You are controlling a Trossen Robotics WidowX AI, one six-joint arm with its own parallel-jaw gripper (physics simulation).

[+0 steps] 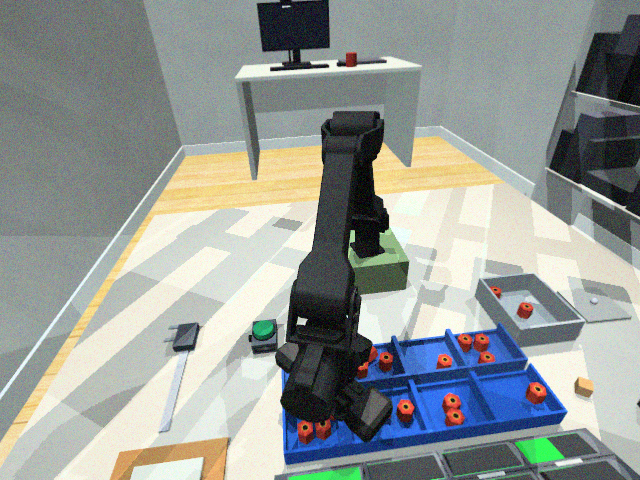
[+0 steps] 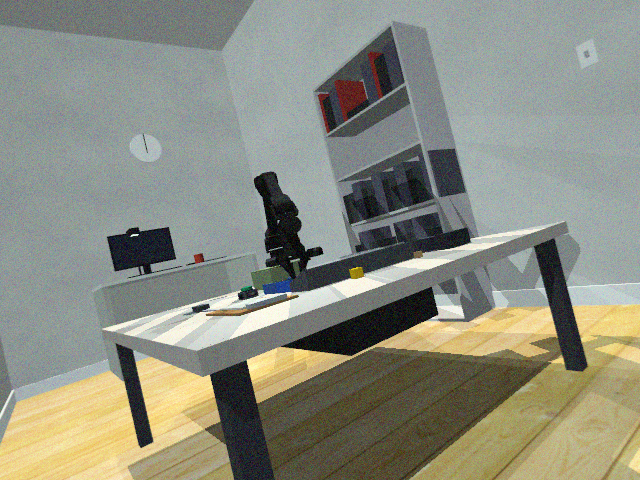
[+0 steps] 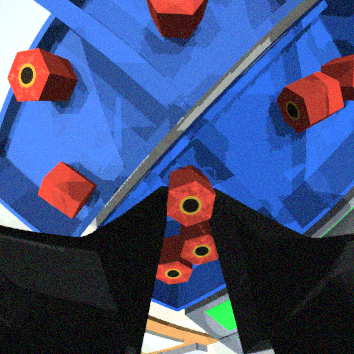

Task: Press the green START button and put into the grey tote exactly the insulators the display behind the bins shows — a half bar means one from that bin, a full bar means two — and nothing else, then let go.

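Places are measured from the arm's base along level axes (x back, y up, z left), in centimetres.
Where they show: gripper, fingertip midpoint: (image 1: 331, 411) (image 3: 187, 194); arm's base, link origin: (image 1: 367, 248).
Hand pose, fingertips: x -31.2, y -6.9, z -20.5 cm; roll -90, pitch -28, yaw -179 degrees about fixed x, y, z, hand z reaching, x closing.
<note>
Things, the pixels of their top centre, and the offset from my fingertips. "spot": a spot on its surface instead.
- red hexagonal insulator, top centre: (image 3: 190, 205) dx +0.1, dy +1.5, dz +0.2 cm
- grey tote, top centre: (image 1: 528, 297) (image 2: 361, 252) dx +6.7, dy +3.9, dz +45.4 cm
- green START button, top centre: (image 1: 262, 326) (image 2: 246, 286) dx +19.5, dy +2.6, dz -7.3 cm
- display, surface spot: (image 1: 537, 450) spot: dx -16.4, dy +3.2, dz +23.9 cm
- caliper, top centre: (image 1: 169, 364) (image 2: 203, 306) dx +18.4, dy +0.5, dz -25.5 cm
- wooden board, surface spot: (image 1: 166, 457) spot: dx +2.0, dy -0.9, dz -25.7 cm
- yellow block, top centre: (image 2: 355, 268) dx -24.4, dy +1.3, dz -0.4 cm
My gripper (image 1: 337, 419) (image 3: 187, 194) is low in the front left compartment of the blue bins (image 1: 290, 452) (image 3: 105, 147) (image 2: 277, 287). Its black fingers are shut on a red hexagonal insulator (image 3: 190, 197). Two more insulators (image 3: 201, 247) (image 1: 313, 429) lie just behind it in the same compartment. Other insulators lie in the neighbouring compartments (image 1: 451, 410). The grey tote (image 1: 532, 333) stands at the right and holds two insulators (image 1: 525, 310) (image 1: 495, 290). The green START button (image 1: 264, 330) (image 2: 246, 289) sits left of the bins. The display (image 1: 537, 450) at the front edge shows green bars, mostly cut off.
A caliper (image 1: 177, 367) lies at the left of the table. A wooden board (image 1: 166, 457) lies at the front left. The arm stands on a green block (image 1: 385, 276). A yellow block (image 2: 356, 272) lies further along the table. A desk with a monitor (image 1: 294, 26) stands behind.
</note>
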